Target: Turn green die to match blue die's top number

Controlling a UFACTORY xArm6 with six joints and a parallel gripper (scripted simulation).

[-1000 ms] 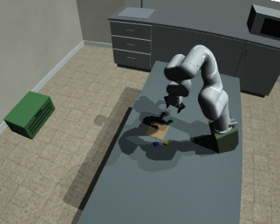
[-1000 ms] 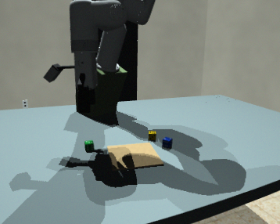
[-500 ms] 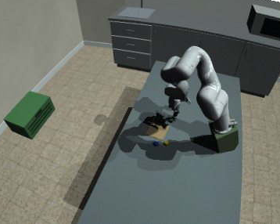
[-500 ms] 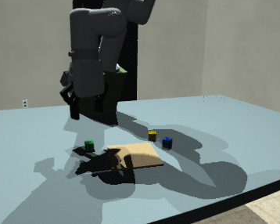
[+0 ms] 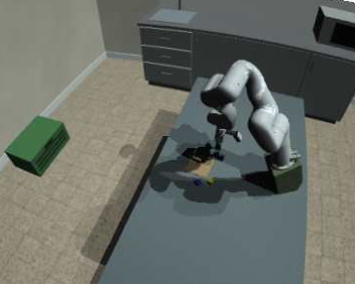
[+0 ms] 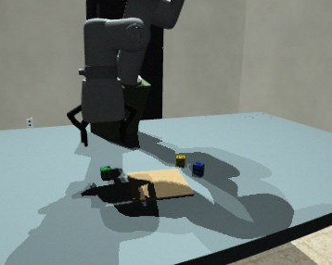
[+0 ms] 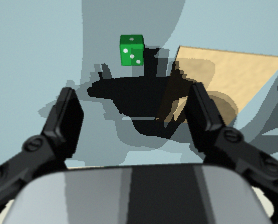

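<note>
Right now the green die is 90 mm below my hand. Round my hand: yellow die: 10 mm ahead, 220 mm to the left, 90 mm below; tan mat: 90 mm ahead, 110 mm to the left, 100 mm below; blue die: 80 mm ahead, 240 mm to the left, 90 mm below.
</note>
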